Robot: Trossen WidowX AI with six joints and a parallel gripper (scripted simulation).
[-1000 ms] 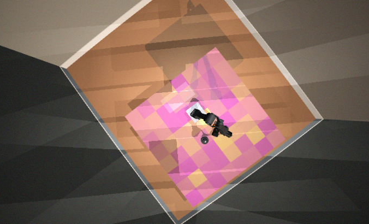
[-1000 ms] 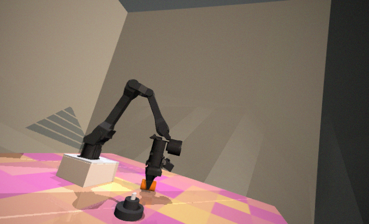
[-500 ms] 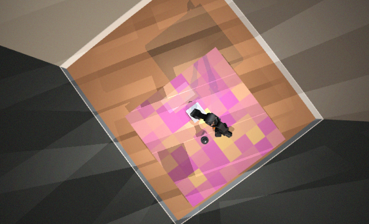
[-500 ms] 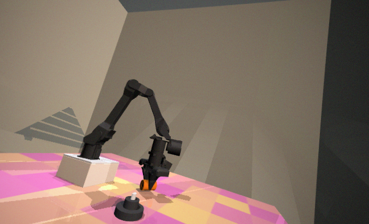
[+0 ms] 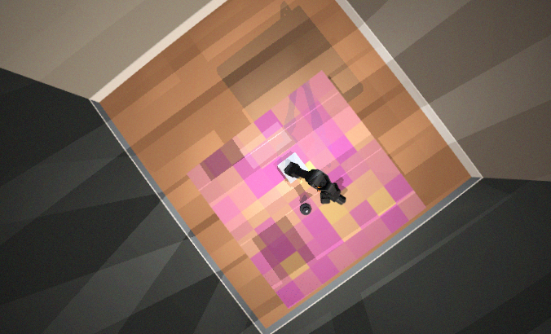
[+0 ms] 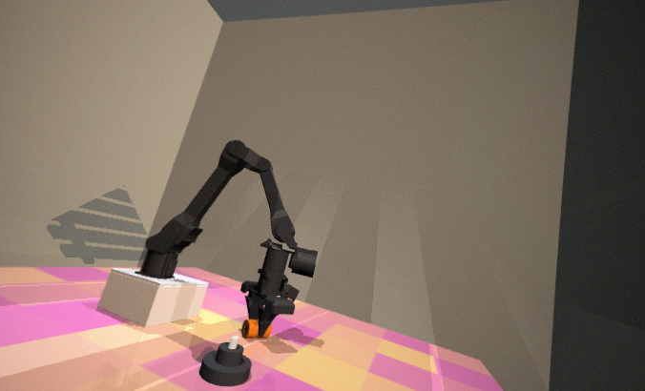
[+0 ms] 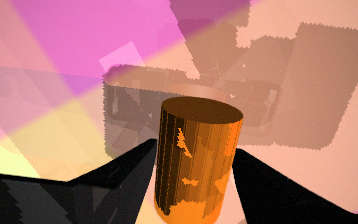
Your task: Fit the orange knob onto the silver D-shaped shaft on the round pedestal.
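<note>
Right now my gripper tip is 10 mm to the right of the orange knob, 10 mm below it and 10 mm short of it. The rest, counted from my gripper tip: dark round pedestal 200 mm to the right, 20 mm ahead, 20 mm above.
</note>
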